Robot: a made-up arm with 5 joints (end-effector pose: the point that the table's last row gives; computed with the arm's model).
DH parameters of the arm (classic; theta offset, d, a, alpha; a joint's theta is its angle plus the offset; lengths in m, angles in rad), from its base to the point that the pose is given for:
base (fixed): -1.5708 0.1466 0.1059 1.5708
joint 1: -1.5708 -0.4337 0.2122 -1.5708
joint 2: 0 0.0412 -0.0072 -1.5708
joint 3: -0.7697 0 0.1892 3.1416
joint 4: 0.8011 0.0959 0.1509 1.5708
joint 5: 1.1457 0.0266 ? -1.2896
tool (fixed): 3.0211 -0.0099 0 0
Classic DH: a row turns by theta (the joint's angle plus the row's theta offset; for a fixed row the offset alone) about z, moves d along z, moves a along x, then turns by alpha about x.
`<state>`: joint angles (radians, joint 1 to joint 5).
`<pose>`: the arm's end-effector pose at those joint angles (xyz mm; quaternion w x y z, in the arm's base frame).
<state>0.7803 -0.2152 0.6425 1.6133 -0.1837</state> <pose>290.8 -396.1 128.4 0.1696 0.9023 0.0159 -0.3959</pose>
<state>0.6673 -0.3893 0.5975 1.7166 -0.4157</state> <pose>312.0 -355.8 124.7 0.1352 0.8099 -0.0099 -0.5707</pose>
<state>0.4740 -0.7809 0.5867 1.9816 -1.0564</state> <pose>385.4 -286.5 92.3 0.0253 0.4271 -0.0311 -0.9033</pose>
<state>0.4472 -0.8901 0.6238 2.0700 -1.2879</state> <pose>402.4 -271.7 74.2 0.0167 -0.2712 0.0387 0.9616</pose>
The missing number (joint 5, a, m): 0.0586
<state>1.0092 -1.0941 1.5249 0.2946 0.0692</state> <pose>92.0 -267.3 -14.9 0.6556 -0.6753 0.3322 -0.0612</pose>
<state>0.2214 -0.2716 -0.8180 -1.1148 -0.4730</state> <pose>294.1 -567.3 -3.5 0.6356 -0.6538 -0.2973 0.2831</pose>
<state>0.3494 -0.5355 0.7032 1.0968 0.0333</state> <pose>239.5 -409.5 -11.6 0.3175 -0.8805 -0.0005 0.3519</pose>
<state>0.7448 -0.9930 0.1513 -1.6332 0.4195</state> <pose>98.9 -341.5 29.0 0.7978 -0.3744 0.4251 -0.2064</pose>
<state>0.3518 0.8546 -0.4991 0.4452 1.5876</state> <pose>335.6 -490.0 -28.2 0.0828 -0.5768 -0.0159 -0.8125</pose>
